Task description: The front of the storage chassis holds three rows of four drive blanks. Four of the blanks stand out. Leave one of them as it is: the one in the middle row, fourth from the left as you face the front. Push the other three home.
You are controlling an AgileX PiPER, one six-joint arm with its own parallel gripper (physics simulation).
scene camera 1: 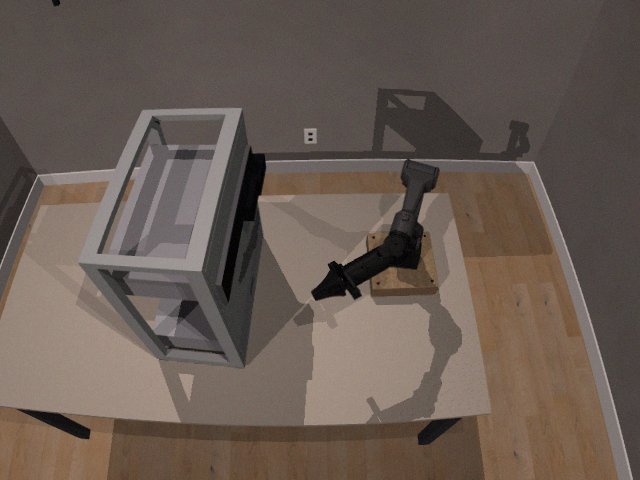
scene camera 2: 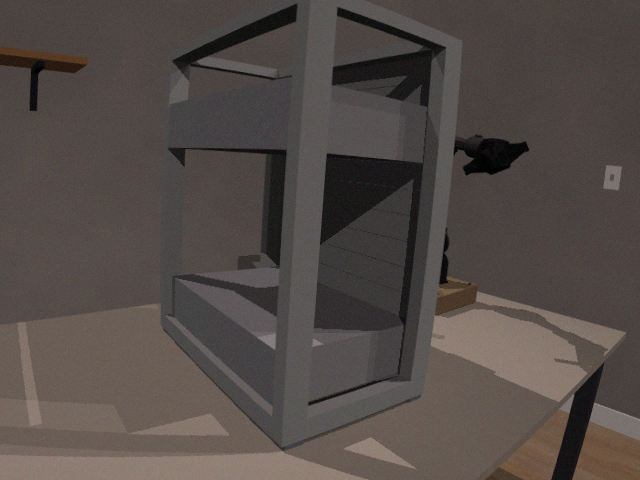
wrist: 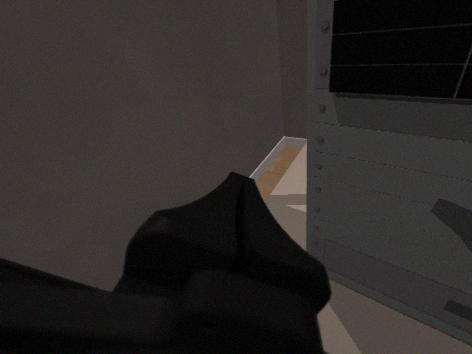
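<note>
The grey storage chassis (scene camera 1: pixel 212 191) (scene camera 2: pixel 305 206) (wrist: pixel 380 160) stands on the table. Its front faces the arm. The black drive blanks (scene camera 1: pixel 254 188) (wrist: pixel 395 50) fill the upper front; in scene camera 1 a black block toward the far end juts out further than the rest. The wrist view cuts them off at the top and right, and I cannot tell there which stand out. Their front is hidden in scene camera 2. My gripper (scene camera 1: pixel 314 295) (wrist: pixel 236 190) is shut, its fingertips together and empty. It hangs above the table, apart from the chassis front, near its left end.
The arm's base stands on a wooden block (scene camera 1: pixel 403 285) (scene camera 2: pixel 457 298) at the right of the table (scene camera 1: pixel 361 382) (scene camera 2: pixel 103 361). The room's wall (scene camera 1: pixel 351 51) (wrist: pixel 125 100) rises behind. A shadow lies on the lower front panel in the wrist view.
</note>
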